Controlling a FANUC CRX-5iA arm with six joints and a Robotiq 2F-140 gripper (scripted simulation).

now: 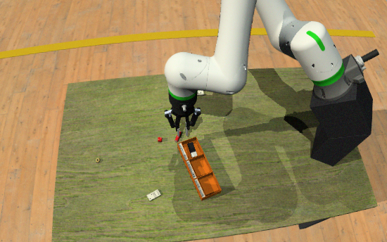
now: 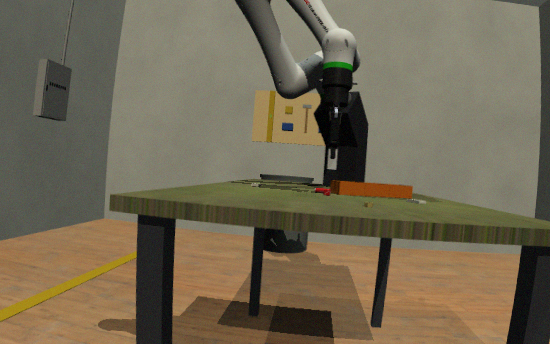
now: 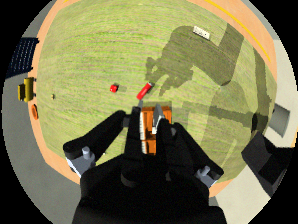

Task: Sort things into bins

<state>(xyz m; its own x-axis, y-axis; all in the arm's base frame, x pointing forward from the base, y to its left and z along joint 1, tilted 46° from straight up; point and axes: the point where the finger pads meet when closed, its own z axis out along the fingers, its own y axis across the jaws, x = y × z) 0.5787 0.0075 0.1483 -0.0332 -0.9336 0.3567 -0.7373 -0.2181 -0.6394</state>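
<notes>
The red cylinder lies 10 cm below my hand, 2 cm to the right of it and 2 cm ahead of it. The rest, counted from my hand: orange bin (14 cm to the left, 9 cm below, 5 cm behind); black-and-white block (9 cm below, 6 cm to the left, 3 cm behind); small red cube (10 cm below, 10 cm ahead, 2 cm to the right).
</notes>
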